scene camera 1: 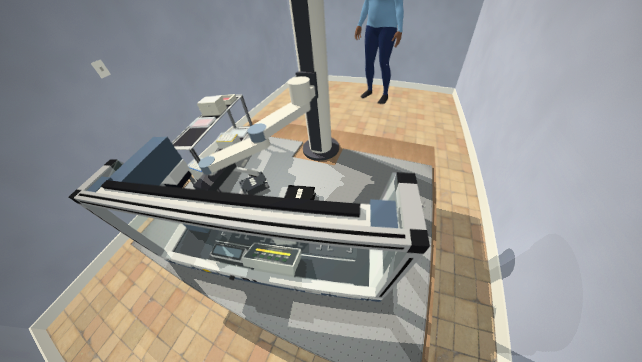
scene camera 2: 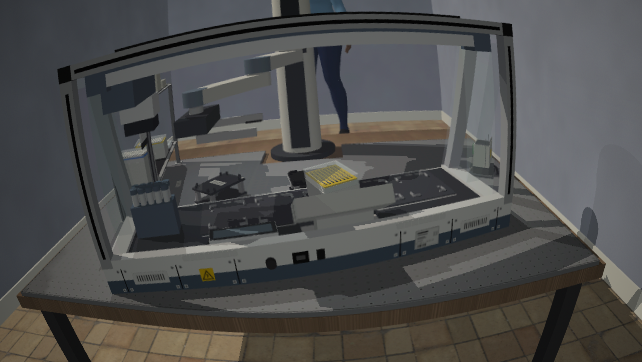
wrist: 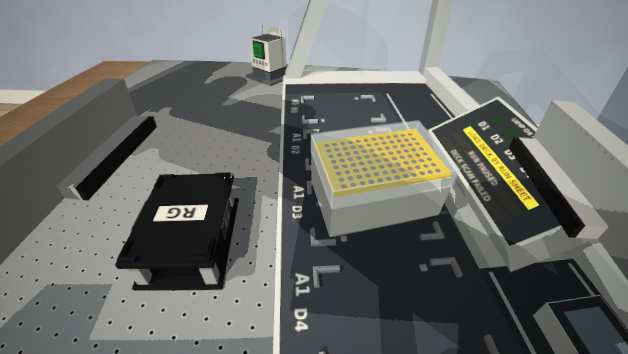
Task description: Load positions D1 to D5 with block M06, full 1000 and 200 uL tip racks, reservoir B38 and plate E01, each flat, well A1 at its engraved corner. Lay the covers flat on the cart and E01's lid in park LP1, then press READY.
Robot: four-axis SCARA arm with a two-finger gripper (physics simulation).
Observation:
The gripper (wrist: 328,109) carries nothing. Also in view: a gantry frame (scene camera 1: 298,233).

